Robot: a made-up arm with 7 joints. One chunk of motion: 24 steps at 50 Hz.
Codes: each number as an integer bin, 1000 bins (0 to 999) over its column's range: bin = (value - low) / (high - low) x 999, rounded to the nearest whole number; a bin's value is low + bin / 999 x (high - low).
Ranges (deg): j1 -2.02..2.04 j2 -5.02..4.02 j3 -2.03..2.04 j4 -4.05..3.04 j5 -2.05..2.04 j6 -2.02..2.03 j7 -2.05..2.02
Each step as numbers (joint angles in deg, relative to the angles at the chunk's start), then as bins.
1 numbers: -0.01 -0.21 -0.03 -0.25 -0.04 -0.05 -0.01
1 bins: 495 532 491 535 491 486 501
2 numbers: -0.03 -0.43 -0.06 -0.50 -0.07 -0.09 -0.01
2 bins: 490 507 484 500 484 476 501
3 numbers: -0.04 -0.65 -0.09 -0.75 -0.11 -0.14 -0.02
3 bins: 487 483 476 465 474 464 498
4 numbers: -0.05 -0.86 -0.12 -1.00 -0.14 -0.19 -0.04
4 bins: 485 460 469 430 467 451 493
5 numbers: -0.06 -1.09 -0.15 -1.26 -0.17 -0.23 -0.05
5 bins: 482 434 461 393 459 442 491
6 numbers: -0.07 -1.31 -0.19 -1.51 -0.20 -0.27 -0.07
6 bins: 480 410 452 358 452 432 486
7 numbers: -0.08 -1.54 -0.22 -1.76 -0.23 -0.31 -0.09
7 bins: 477 385 444 323 445 422 481
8 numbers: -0.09 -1.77 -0.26 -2.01 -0.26 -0.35 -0.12
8 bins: 475 359 434 287 437 412 474
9 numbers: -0.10 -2.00 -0.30 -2.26 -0.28 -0.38 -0.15
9 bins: 472 334 425 252 432 405 466
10 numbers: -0.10 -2.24 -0.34 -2.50 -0.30 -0.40 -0.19
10 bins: 472 307 415 218 427 400 457
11 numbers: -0.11 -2.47 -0.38 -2.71 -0.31 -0.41 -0.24
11 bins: 470 282 405 189 425 397 444
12 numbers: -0.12 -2.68 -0.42 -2.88 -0.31 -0.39 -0.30
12 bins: 468 259 395 165 425 402 430
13 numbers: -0.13 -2.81 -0.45 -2.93 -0.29 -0.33 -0.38
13 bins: 465 244 388 158 430 417 410
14 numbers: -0.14 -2.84 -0.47 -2.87 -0.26 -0.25 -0.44
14 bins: 463 241 383 166 437 437 395
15 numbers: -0.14 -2.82 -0.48 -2.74 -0.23 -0.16 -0.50
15 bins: 463 243 380 185 445 459 380
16 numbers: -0.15 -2.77 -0.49 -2.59 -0.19 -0.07 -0.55
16 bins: 460 249 378 206 454 481 368
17 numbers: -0.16 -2.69 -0.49 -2.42 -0.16 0.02 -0.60
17 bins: 458 257 378 230 462 503 356
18 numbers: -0.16 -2.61 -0.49 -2.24 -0.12 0.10 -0.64
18 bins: 458 266 378 255 471 523 346
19 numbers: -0.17 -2.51 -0.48 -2.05 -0.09 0.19 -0.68
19 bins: 455 277 380 282 479 545 336
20 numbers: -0.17 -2.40 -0.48 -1.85 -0.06 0.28 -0.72
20 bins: 455 290 380 310 486 567 326
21 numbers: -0.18 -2.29 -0.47 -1.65 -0.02 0.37 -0.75
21 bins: 453 302 383 338 496 590 319
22 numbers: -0.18 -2.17 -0.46 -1.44 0.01 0.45 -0.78
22 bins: 453 315 385 368 503 609 312
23 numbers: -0.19 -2.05 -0.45 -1.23 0.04 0.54 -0.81
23 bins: 450 328 388 397 510 631 304
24 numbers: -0.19 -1.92 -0.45 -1.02 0.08 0.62 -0.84
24 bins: 450 343 388 427 520 651 297
